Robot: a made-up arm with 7 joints. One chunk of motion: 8 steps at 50 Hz.
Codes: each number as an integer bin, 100 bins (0 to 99) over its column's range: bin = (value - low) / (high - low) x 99, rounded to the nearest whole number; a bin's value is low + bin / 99 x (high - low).
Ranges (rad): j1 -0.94..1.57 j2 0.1..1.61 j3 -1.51..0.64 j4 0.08..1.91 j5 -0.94..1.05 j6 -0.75..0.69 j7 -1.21..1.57
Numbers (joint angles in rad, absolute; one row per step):
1: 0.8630 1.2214 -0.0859 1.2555 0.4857 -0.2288 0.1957
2: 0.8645 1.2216 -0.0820 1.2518 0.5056 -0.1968 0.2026
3: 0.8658 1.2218 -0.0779 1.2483 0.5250 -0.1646 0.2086
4: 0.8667 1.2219 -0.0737 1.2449 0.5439 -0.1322 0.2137
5: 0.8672 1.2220 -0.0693 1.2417 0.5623 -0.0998 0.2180
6: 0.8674 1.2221 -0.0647 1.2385 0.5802 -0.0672 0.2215
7: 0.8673 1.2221 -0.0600 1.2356 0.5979 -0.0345 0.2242
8: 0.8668 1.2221 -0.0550 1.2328 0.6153 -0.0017 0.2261
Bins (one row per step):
1: 71 74 66 64 71 36 50
2: 71 74 66 63 72 38 50
3: 71 74 66 63 73 40 51
4: 71 74 66 63 74 42 51
5: 71 74 66 63 75 45 51
6: 71 74 67 63 76 47 51
7: 71 74 67 63 77 49 51
8: 71 74 67 62 77 51 51

